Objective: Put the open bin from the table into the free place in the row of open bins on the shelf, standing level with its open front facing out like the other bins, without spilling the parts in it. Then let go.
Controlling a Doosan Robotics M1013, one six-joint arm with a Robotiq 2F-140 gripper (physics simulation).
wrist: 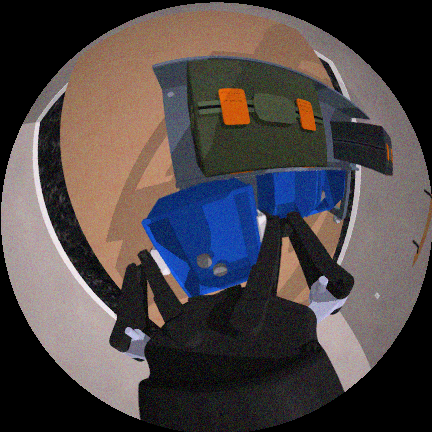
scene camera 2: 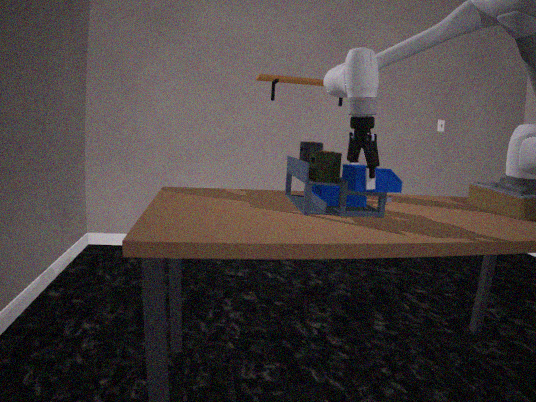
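Pixels of known places: gripper, fingertip midpoint: [wrist: 205, 222] [scene camera 2: 362, 186]; arm's base, link origin: [scene camera 2: 522, 189].
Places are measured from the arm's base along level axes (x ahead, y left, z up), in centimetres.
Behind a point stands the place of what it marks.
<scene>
A blue open bin [scene camera 2: 389, 181] @[x 72.9, y 13.0, z 2.1 cm] [wrist: 225, 220] @[x 79.3, y 5.7, z -1.1 cm] is between the fingers of my gripper [scene camera 2: 363, 174] [wrist: 205, 222] @[x 80.2, y 8.5, z -0.4 cm], whose white pads press its two sides. Two round grey parts [wrist: 204, 260] @[x 74.0, y 10.3, z -0.1 cm] [wrist: 220, 270] @[x 70.9, y 8.3, z -0.1 cm] lie inside, near its lower edge in the wrist view. The bin looks about level and is beside the row's near end in the wrist view; whether it touches the shelf is hidden. The grey-blue shelf [scene camera 2: 298, 168] @[x 98.7, y -3.9, z 3.3 cm] [wrist: 176, 145] @[x 90.9, y 9.5, z 0.3 cm] stands on the table. Other blue bins [scene camera 2: 325, 194] @[x 88.3, y -3.5, z -5.3 cm] [wrist: 277, 192] @[x 78.3, y -7.7, z -9.1 cm] sit in its lower row, partly hidden by its upper tier and a finger.
An olive case [scene camera 2: 326, 166] @[x 92.7, y 7.5, z 5.3 cm] [wrist: 262, 142] @[x 89.3, y 4.0, z 9.8 cm] with orange latches lies on the shelf's upper tier, with a dark case [scene camera 2: 311, 149] @[x 90.7, y -16.3, z 9.6 cm] [wrist: 357, 142] @[x 89.9, y -16.2, z 6.4 cm] beside it. The wooden table [scene camera 2: 210, 220] @[x 128.7, y 18.8, z -9.9 cm] [wrist: 110, 100] @[x 108.0, y 21.9, z -9.9 cm] bears the shelf. A wooden wall board [scene camera 2: 295, 80] is behind, the robot's base block [scene camera 2: 500, 201] @[x 14.5, y 2.7, z -5.0 cm] at right.
</scene>
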